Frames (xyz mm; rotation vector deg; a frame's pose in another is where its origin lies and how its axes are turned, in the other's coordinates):
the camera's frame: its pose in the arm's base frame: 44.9 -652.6 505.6 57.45 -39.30 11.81
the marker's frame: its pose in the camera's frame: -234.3 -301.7 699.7 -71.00 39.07 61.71
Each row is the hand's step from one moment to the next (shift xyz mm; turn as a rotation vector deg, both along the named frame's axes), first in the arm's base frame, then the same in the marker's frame.
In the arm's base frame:
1: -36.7 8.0 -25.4 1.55 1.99 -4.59
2: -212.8 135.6 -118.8 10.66 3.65 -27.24
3: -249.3 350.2 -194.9 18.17 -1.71 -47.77
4: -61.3 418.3 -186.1 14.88 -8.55 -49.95
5: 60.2 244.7 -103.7 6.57 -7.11 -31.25
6: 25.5 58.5 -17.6 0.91 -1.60 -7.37
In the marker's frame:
1: -16.6 41.1 9.3 1.97 3.42 -3.45
2: -19.7 258.1 103.8 5.79 15.83 -24.19
3: 128.4 429.0 149.0 3.17 24.37 -44.84
4: 289.7 355.4 56.2 -4.54 24.59 -46.52
5: 223.2 154.1 -26.0 -5.81 16.02 -27.93
6: 60.3 25.8 -8.5 -1.66 4.14 -6.15

